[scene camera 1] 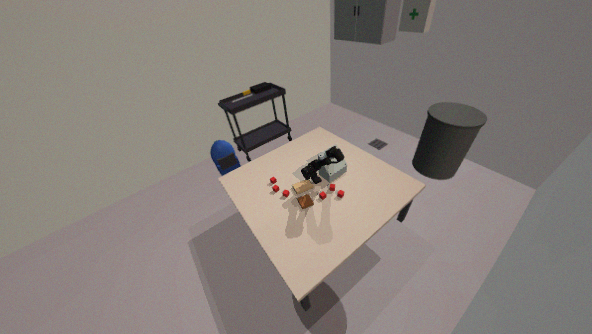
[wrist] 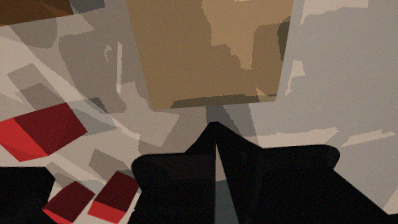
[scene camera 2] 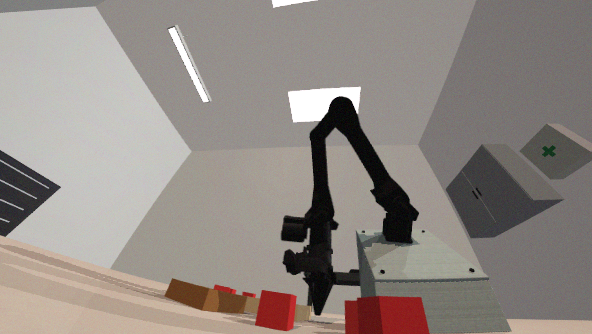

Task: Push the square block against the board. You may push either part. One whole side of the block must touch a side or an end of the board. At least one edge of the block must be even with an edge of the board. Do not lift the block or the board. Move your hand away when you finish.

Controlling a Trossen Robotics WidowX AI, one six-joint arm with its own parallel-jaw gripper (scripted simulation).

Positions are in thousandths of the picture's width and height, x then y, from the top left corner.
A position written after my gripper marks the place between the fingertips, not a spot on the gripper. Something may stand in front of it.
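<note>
Shut and holding nothing, my gripper (scene camera 2: 536, 945) appears in the wrist view too, where I see the gripper (wrist: 536, 560). There is a square block (scene camera 2: 347, 897) as well. I also see a board (wrist: 471, 270).
</note>
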